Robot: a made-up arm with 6 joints. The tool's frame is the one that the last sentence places.
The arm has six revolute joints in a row. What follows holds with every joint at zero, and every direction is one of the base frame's. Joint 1 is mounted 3.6 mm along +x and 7.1 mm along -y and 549.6 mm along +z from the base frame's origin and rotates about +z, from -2.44 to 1.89 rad. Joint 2 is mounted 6.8 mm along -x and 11.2 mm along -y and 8.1 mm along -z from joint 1 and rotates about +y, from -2.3 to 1.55 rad. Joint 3 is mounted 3.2 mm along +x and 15.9 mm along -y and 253.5 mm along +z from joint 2 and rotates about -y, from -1.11 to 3.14 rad. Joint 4 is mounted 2 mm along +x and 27 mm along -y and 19.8 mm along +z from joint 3 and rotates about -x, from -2.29 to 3.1 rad. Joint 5 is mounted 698.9 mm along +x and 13.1 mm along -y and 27.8 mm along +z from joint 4 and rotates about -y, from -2.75 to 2.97 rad. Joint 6 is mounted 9 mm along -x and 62.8 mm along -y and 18.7 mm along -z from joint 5 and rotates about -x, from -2.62 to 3.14 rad. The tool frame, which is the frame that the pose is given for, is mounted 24 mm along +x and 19.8 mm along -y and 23.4 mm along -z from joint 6; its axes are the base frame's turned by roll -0.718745, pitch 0.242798 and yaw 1.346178 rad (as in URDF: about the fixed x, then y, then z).
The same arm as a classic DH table. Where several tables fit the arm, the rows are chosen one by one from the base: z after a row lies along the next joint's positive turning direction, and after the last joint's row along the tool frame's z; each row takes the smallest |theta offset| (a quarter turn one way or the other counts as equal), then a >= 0, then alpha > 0; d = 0 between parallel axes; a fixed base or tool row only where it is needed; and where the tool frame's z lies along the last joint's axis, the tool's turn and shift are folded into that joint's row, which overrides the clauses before.
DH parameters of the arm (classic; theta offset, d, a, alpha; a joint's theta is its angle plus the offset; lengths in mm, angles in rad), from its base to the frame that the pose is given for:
base (fixed): -1.1015 0 8 0
joint 1: 1.1015 541.5 -6.8 -1.5708
joint 2: -1.5582 0 253.5 3.1416
joint 3: 0.0126 54.1 19.8 -1.5708
joint 4: 0 -700.9 27.8 1.5708
joint 5: 0 75.9 -18.7 -1.5708
joint 6: -1.1544 7.1 8.6 -0.9253
tool (fixed): 2.8675 -36.8 0 0
Joint limits (rad, base to tool): -2.44..1.89 -2.3..1.55 -1.11..3.14 -2.29..3.1 -2.75..2.97 -2.62..3.14

